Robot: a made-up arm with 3 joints. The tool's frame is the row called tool. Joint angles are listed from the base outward.
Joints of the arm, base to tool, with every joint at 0 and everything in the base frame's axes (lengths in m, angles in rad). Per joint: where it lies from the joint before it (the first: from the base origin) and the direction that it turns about. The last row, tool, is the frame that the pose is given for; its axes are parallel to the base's.
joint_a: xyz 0 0 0.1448 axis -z
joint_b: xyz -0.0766 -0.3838 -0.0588 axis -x
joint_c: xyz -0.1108 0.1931 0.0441 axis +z
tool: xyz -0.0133 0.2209 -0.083
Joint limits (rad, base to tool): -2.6..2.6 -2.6..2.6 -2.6..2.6
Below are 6 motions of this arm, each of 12 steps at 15 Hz.
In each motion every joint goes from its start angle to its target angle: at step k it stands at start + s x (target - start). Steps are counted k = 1, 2, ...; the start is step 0. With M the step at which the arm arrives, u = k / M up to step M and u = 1 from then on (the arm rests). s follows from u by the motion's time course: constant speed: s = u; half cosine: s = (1 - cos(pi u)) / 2; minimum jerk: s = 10 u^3 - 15 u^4 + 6 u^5.
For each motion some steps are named. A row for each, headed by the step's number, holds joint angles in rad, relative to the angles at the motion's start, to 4 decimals.
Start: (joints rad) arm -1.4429 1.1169 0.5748
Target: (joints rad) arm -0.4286 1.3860 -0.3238
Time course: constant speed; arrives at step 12
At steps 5, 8, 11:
5: 0.4226 0.1121 -0.3744
8: 0.6762 0.1794 -0.5991
11: 0.9298 0.2467 -0.8237

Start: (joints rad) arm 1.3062 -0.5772 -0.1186
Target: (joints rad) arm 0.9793 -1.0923 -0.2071
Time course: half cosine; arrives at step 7
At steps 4, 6, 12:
4: -0.1998 -0.3149 -0.0541
6: -0.3107 -0.4896 -0.0841
12: -0.3269 -0.5151 -0.0885

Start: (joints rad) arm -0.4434 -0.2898 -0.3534
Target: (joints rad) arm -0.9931 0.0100 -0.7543
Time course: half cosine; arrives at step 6
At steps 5, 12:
5: -0.5129 0.2797 -0.3740
12: -0.5497 0.2998 -0.4009

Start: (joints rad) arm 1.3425 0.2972 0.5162
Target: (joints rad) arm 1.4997 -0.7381 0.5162
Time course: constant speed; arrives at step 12
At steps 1, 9, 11, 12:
1: 0.0131 -0.0863 0.0000
9: 0.1179 -0.7765 0.0000
11: 0.1441 -0.9490 0.0000
12: 0.1572 -1.0353 0.0000

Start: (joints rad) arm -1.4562 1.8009 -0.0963
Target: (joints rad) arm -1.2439 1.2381 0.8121
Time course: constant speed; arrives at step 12
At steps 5, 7, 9, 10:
5: 0.0885 -0.2345 0.3785
7: 0.1238 -0.3283 0.5299
9: 0.1592 -0.4221 0.6813
10: 0.1769 -0.4690 0.7570

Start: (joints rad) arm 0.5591 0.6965 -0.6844
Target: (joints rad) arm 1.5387 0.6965 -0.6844
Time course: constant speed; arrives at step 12
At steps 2, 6, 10, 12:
2: 0.1633 0.0000 0.0000
6: 0.4898 0.0000 0.0000
10: 0.8163 0.0000 0.0000
12: 0.9796 0.0000 0.0000

